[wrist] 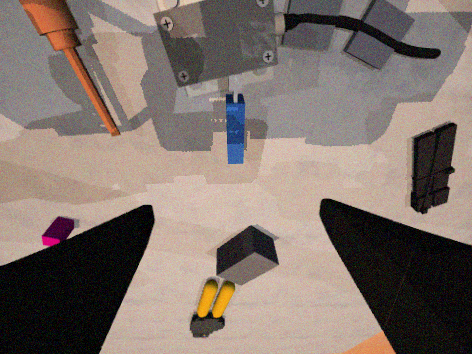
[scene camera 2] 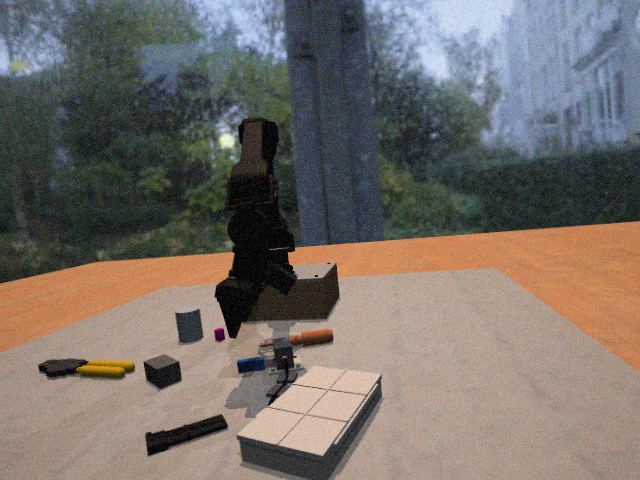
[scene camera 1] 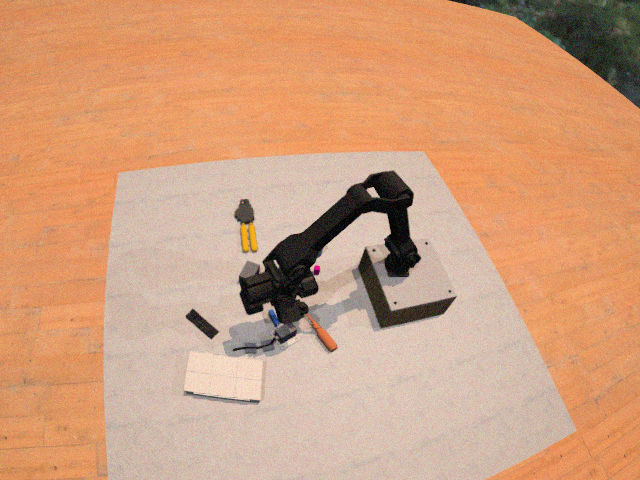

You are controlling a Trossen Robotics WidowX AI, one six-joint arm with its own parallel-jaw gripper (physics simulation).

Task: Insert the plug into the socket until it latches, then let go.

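Pixels of known places: gripper, fingertip midpoint: (wrist: 237, 209) (scene camera 2: 238, 329); arm's base, origin of the base link: (scene camera 1: 396, 267).
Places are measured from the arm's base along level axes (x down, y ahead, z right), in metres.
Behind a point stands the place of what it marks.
The blue plug (scene camera 1: 273, 317) {x 0.083, y 0.345, z -0.112 m} (scene camera 2: 250, 364) {x 0.090, y 0.349, z -0.111 m} (wrist: 235, 132) {x 0.083, y 0.342, z -0.112 m} lies level, its notched end facing the grey socket box (scene camera 1: 285, 333) {x 0.060, y 0.317, z -0.172 m} (scene camera 2: 283, 355) {x 0.075, y 0.337, z -0.172 m} (wrist: 225, 45) {x 0.060, y 0.318, z -0.160 m}. A pale part shows between them; I cannot tell how deep the plug sits or whether it is latched. The socket box has screws on top, a pale base and a black cable. My gripper (wrist: 237, 209) {x 0.027, y 0.347, z -0.094 m} is wide open and empty, drawn back behind and above the plug's rear end. Its fingers stand far to either side of the plug in the wrist view, not touching it. In scene camera 1 the arm hides the fingertips.
An orange screwdriver (scene camera 1: 325, 339) {x 0.079, y 0.210, z -0.182 m} (wrist: 55, 20) {x 0.083, y 0.235, z -0.139 m} lies beside the socket. A dark block (scene camera 2: 162, 370) {x 0.074, y 0.434, z 0.009 m} (wrist: 247, 255) {x 0.070, y 0.401, z 0.006 m}, yellow-handled pliers (scene camera 1: 248, 236) {x 0.091, y 0.415, z 0.176 m}, a magenta block (scene camera 1: 316, 269) {x 0.081, y 0.216, z 0.048 m}, a grey cylinder (scene camera 2: 189, 326) {x 0.067, y 0.236, z 0.116 m}, a black bar (scene camera 1: 201, 323) {x 0.095, y 0.543, z -0.133 m} and a white tiled box (scene camera 1: 224, 376) {x 0.070, y 0.474, z -0.294 m} (scene camera 2: 312, 413) {x 0.071, y 0.504, z -0.296 m} stand around.
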